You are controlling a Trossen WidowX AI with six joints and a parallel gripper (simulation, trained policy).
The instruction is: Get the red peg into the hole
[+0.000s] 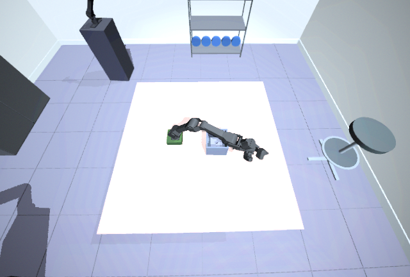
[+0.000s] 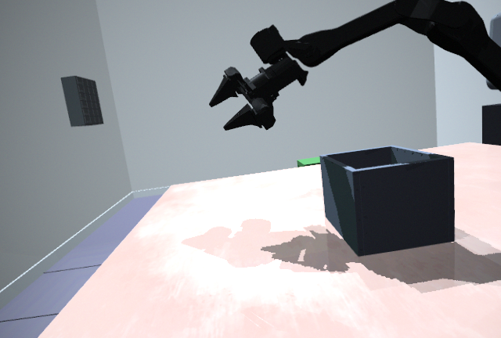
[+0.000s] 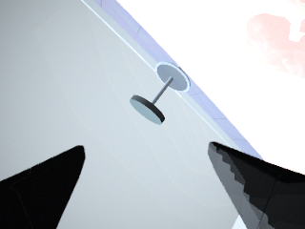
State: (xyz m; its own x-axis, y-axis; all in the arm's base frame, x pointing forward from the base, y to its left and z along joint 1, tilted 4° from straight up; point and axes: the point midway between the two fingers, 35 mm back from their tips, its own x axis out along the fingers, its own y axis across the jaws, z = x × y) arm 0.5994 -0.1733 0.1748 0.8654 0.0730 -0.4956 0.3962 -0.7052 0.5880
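Now: the red peg 46 cm behind my gripper tip, 30 cm to the left of it and 21 cm below it.
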